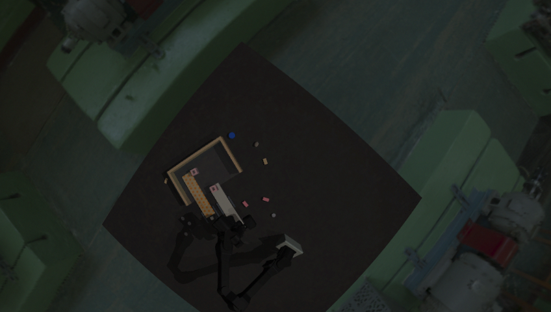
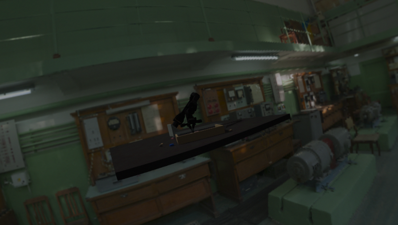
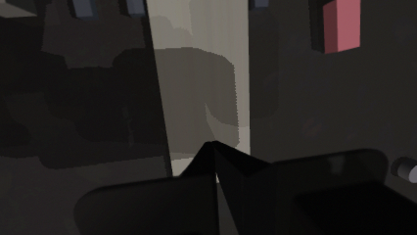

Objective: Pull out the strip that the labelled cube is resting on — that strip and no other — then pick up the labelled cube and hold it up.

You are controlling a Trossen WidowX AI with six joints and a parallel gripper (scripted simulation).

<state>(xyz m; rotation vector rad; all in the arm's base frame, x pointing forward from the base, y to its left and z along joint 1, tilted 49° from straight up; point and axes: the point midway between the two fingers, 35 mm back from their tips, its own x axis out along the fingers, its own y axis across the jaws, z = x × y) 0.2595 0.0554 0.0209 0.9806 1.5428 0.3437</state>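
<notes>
The pale grey strip is 90 mm ahead of my gripper tip and 40 mm to the right of it.
</notes>
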